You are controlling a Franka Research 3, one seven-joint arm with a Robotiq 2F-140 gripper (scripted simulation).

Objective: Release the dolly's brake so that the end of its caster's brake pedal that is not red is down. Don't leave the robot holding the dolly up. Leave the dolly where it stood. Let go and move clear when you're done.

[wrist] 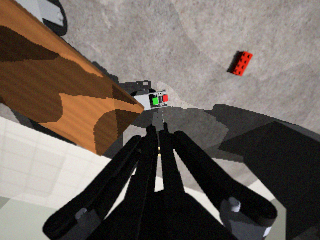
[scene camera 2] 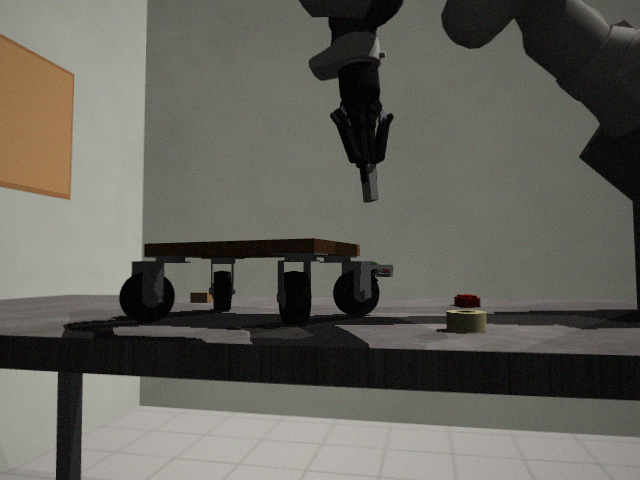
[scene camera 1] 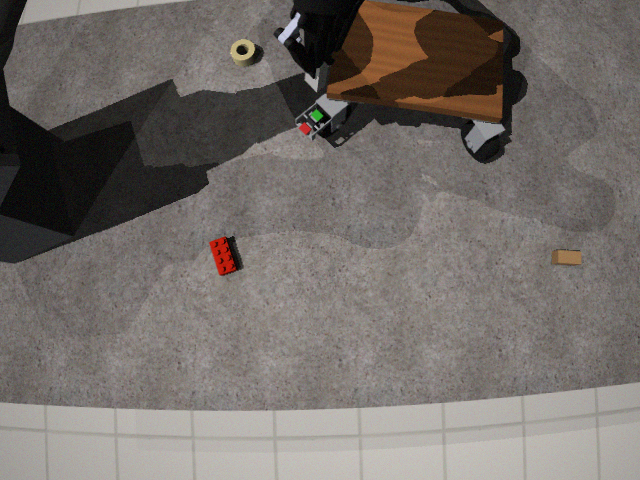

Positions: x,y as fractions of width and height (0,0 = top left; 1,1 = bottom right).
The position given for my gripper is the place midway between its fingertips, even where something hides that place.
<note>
In view: my gripper (scene camera 2: 0.58,0.42).
My gripper also shows in the wrist view (wrist: 0.50,0.49) and in scene camera 1 (scene camera 1: 0.49,0.17).
</note>
